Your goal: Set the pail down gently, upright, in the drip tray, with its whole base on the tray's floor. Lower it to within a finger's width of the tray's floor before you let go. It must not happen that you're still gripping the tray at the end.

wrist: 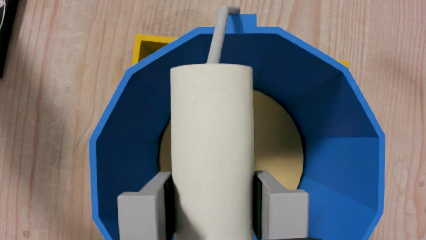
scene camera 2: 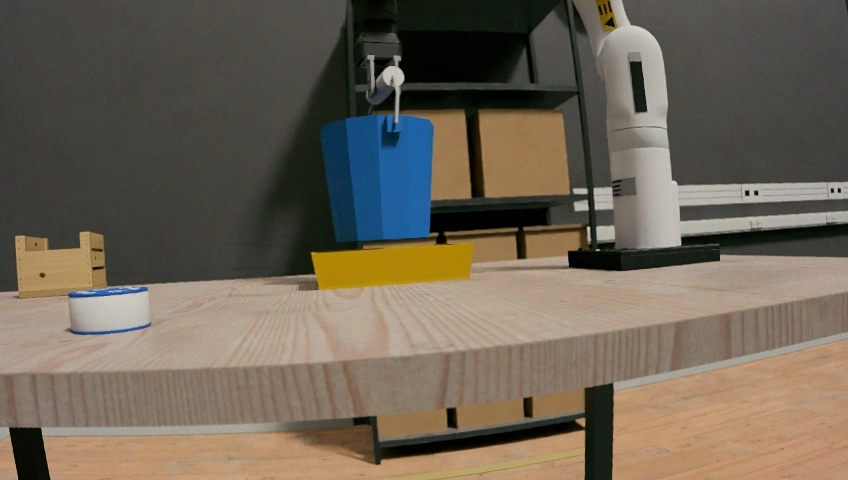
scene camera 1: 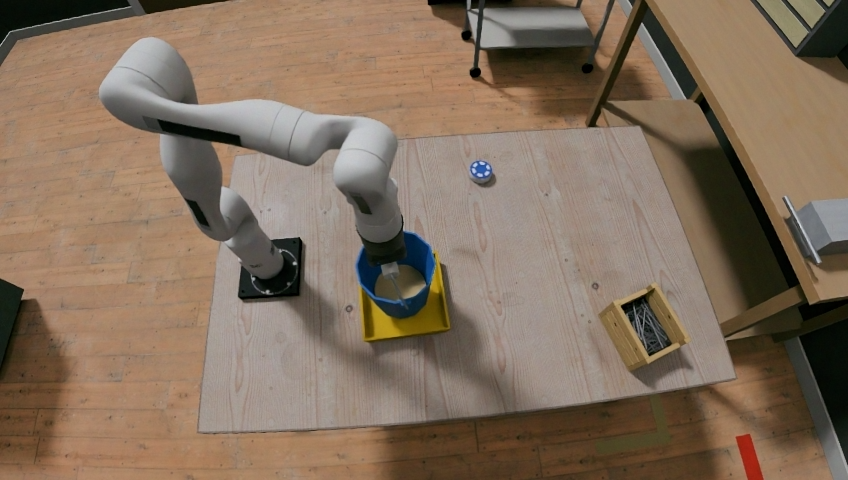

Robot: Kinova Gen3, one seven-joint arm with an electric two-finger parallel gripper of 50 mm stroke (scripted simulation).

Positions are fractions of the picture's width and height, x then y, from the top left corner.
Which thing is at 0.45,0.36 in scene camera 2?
A blue pail.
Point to a blue pail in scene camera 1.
0.49,0.57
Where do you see a yellow drip tray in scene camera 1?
At 0.44,0.68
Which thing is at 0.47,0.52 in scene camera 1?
My gripper.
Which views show the yellow drip tray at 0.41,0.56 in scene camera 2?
The wrist view, scene camera 2 and scene camera 1: all of them.
